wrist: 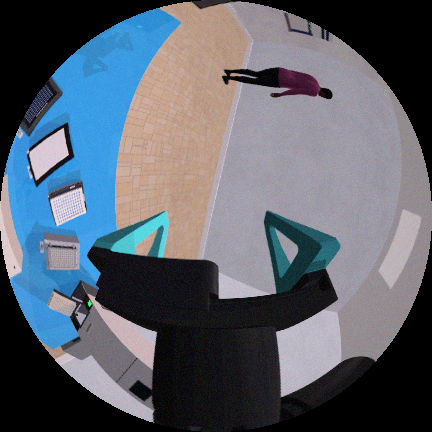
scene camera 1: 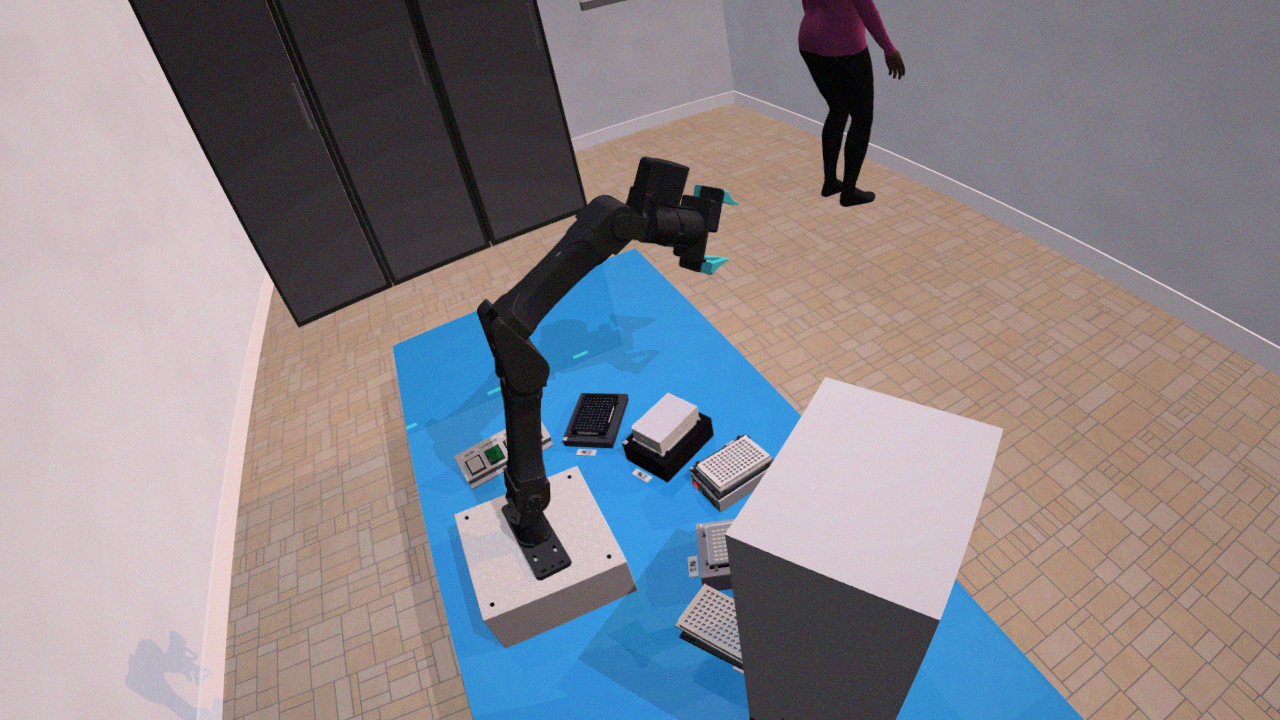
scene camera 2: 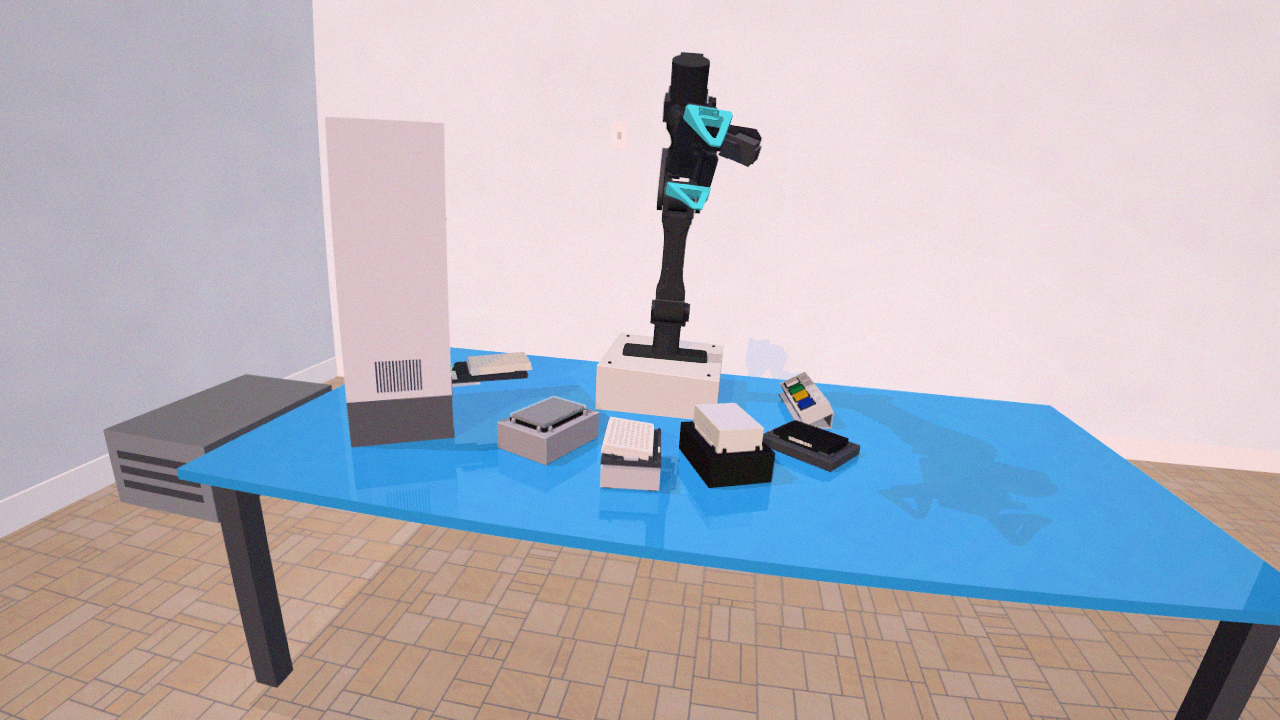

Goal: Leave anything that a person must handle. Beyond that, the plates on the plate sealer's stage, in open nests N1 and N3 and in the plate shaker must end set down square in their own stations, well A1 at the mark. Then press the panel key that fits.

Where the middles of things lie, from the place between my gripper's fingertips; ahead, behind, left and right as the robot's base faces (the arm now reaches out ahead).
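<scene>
My gripper, as I see it, is a long way past the button box [scene camera 1: 484, 461], and it is also well above the box and far to the right of it.
</scene>
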